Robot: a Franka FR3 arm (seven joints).
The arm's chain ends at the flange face. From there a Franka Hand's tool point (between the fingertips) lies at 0.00 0.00 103.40 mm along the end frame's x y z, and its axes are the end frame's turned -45 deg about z.
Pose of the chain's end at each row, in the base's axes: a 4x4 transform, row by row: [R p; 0 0 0 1], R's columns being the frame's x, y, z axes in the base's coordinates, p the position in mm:
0.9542 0.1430 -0.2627 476.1; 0.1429 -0.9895 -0.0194 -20.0; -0.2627 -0.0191 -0.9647 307.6; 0 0 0 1
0.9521 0.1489 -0.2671 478.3; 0.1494 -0.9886 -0.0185 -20.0; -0.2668 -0.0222 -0.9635 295.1; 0 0 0 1
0.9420 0.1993 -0.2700 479.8; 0.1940 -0.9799 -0.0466 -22.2; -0.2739 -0.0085 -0.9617 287.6; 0 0 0 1
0.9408 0.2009 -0.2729 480.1; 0.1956 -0.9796 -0.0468 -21.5; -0.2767 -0.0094 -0.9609 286.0; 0 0 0 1
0.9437 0.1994 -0.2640 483.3; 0.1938 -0.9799 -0.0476 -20.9; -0.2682 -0.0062 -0.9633 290.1; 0 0 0 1
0.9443 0.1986 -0.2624 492.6; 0.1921 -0.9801 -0.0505 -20.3; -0.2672 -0.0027 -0.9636 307.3; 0 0 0 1
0.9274 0.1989 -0.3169 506.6; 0.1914 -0.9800 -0.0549 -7.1; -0.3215 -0.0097 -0.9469 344.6; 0 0 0 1
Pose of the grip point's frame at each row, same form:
0.5736 0.7758 -0.2627 448.9; 0.8007 -0.5986 -0.0194 -22.0; -0.1723 -0.1993 -0.9647 207.9; 0 0 0 1
0.5679 0.7785 -0.2671 450.7; 0.8047 -0.5934 -0.0185 -21.9; -0.1730 -0.2044 -0.9635 195.5; 0 0 0 1
0.5252 0.8070 -0.2700 451.9; 0.8301 -0.5557 -0.0466 -27.0; -0.1877 -0.1997 -0.9617 188.2; 0 0 0 1
0.5232 0.8073 -0.2729 451.9; 0.8310 -0.5544 -0.0468 -26.3; -0.1890 -0.2023 -0.9609 186.6; 0 0 0 1
0.5263 0.8083 -0.2640 456.0; 0.8299 -0.5559 -0.0476 -25.8; -0.1853 -0.1940 -0.9633 190.5; 0 0 0 1
0.5273 0.8082 -0.2624 465.5; 0.8289 -0.5572 -0.0505 -25.5; -0.1870 -0.1908 -0.9636 207.7; 0 0 0 1
0.5151 0.7964 -0.3169 473.8; 0.8283 -0.5576 -0.0549 -12.8; -0.2205 -0.2342 -0.9469 246.7; 0 0 0 1

